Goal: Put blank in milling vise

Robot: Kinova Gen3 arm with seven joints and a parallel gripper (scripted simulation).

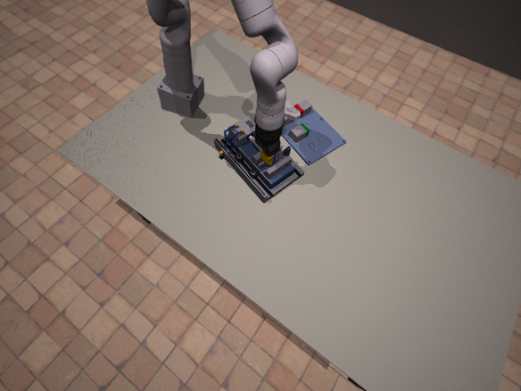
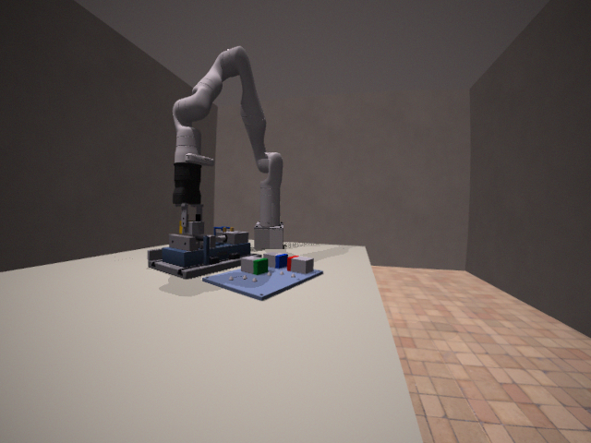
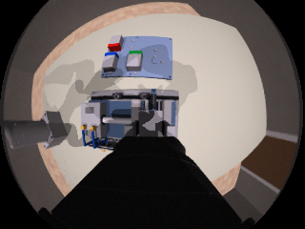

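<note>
Right now the yellow-ended blank is 2 cm below my hand. Round my hand: green-ended blank 20 cm to the left, 11 cm below, 3 cm behind; fixed jaw 6 cm below, 4 cm ahead; milling vise 10 cm below, 6 cm behind, 1 cm to the left.
</note>
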